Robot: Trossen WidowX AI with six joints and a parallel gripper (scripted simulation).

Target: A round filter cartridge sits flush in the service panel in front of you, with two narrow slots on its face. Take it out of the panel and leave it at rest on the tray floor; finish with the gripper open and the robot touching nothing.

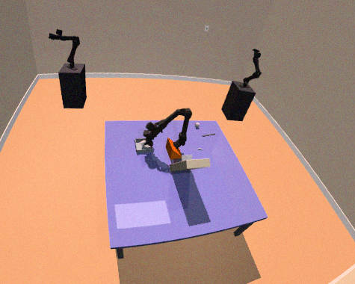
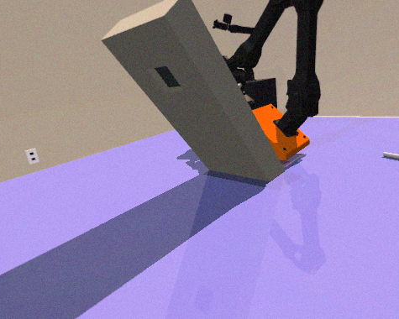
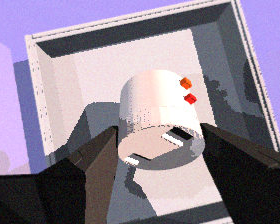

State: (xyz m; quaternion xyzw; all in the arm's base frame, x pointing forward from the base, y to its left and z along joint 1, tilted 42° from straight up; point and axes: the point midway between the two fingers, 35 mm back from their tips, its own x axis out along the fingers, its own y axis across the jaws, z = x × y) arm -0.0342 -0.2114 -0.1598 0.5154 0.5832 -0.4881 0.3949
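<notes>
The round grey filter cartridge is right at my gripper tip. The rest, counted from my gripper tip: grey tray 4 cm below, 1 cm to the right.
</notes>
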